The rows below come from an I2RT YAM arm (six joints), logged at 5 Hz.
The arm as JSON. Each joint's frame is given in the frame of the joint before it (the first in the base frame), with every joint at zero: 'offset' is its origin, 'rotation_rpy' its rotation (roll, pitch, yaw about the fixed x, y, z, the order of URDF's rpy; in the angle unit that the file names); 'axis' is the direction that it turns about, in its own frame. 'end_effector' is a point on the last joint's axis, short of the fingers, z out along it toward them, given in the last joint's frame.
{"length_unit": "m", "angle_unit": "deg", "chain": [
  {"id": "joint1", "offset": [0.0, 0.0, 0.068], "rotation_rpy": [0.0, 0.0, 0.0], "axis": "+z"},
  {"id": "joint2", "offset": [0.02, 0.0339, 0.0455], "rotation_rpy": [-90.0, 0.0, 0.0], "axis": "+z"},
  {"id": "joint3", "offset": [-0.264, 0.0, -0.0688], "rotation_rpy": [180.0, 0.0, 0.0], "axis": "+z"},
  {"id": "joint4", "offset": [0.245, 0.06, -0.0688], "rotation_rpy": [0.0, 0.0, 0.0], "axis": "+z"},
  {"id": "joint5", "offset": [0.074, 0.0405, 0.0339], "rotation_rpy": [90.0, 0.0, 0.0], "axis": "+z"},
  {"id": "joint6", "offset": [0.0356, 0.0, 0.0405], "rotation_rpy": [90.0, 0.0, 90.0], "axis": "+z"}
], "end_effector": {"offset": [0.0, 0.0, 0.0], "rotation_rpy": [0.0, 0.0, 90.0]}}
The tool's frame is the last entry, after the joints.
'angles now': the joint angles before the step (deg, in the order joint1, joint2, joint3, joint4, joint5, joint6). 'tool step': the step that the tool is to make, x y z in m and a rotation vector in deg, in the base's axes. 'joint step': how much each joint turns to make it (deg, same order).
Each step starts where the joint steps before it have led.
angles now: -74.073 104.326 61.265 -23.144 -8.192 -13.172
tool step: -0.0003 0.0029 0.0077 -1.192 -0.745 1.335
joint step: -0.008 -1.688 -0.427 -0.073 -0.909 -1.075
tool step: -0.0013 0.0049 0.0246 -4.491 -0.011 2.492
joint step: 0.012 -4.447 -0.017 -0.551 -0.034 -2.799
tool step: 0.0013 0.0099 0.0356 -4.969 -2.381 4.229
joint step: 0.392 -5.938 0.840 -1.862 -2.769 -2.853
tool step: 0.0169 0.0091 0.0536 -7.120 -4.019 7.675
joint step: 2.824 -4.969 5.433 -3.106 -4.266 -2.933
